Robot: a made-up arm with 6 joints.
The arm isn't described. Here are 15 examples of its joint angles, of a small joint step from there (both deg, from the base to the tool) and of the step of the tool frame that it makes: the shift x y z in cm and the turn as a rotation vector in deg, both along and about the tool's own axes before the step.
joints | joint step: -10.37 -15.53 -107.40 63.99 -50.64 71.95 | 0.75 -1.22 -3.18 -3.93 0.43 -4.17
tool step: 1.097 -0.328 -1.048 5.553 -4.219 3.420
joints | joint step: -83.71 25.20 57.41 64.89 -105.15 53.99 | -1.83 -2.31 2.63 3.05 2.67 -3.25
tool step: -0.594 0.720 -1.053 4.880 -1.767 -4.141
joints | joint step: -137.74 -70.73 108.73 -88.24 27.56 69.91 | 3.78 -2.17 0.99 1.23 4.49 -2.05
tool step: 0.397 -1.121 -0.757 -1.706 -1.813 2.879
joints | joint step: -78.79 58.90 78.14 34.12 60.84 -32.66 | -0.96 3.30 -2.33 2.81 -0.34 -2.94
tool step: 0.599 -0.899 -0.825 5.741 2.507 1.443
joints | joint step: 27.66 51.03 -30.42 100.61 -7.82 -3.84 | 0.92 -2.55 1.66 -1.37 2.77 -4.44
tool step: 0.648 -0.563 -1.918 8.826 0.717 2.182
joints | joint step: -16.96 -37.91 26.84 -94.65 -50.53 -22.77 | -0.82 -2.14 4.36 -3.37 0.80 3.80
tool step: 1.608 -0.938 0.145 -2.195 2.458 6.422
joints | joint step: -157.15 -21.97 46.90 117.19 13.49 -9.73 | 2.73 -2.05 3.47 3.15 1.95 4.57
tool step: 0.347 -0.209 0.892 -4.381 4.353 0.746
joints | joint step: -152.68 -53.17 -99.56 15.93 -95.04 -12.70 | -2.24 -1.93 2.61 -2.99 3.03 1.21
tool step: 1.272 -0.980 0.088 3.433 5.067 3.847
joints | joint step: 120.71 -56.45 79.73 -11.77 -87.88 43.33 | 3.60 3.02 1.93 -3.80 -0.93 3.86
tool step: 0.902 -0.729 1.415 -2.497 4.753 4.767
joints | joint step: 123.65 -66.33 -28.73 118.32 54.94 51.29 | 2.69 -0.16 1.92 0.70 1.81 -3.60
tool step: 0.512 -0.281 -0.963 3.248 -2.508 0.966
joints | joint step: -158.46 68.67 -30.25 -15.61 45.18 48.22 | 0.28 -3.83 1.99 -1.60 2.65 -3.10
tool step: -0.250 0.273 -0.807 2.697 -3.771 -4.109
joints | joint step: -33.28 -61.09 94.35 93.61 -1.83 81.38 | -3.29 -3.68 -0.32 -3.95 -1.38 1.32
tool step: -1.497 0.335 0.817 0.400 4.100 -2.313
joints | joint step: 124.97 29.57 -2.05 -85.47 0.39 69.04 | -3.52 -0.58 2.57 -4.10 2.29 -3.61
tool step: 0.850 0.414 -1.289 4.708 -4.323 0.525
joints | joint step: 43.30 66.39 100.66 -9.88 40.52 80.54 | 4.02 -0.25 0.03 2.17 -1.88 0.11
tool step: -0.608 -1.210 1.259 -4.680 2.086 -0.198
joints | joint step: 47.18 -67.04 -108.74 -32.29 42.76 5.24 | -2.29 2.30 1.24 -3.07 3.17 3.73
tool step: 1.346 -0.711 0.562 -6.394 -5.326 3.553
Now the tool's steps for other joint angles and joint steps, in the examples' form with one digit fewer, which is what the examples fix.
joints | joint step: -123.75 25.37 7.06 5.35 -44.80 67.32 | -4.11 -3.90 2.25 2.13 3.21 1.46
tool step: -0.59 0.39 0.95 -5.06 -0.14 -4.31
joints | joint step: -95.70 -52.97 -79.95 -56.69 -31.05 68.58 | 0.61 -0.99 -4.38 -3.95 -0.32 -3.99
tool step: -0.08 0.28 -0.38 7.78 4.56 1.96
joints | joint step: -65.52 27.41 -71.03 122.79 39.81 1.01 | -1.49 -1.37 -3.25 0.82 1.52 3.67
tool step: 2.14 -0.98 0.96 -4.81 0.24 5.77
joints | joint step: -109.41 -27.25 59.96 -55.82 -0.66 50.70 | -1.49 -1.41 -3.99 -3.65 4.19 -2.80
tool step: 0.62 0.18 -1.38 4.33 -1.60 1.43
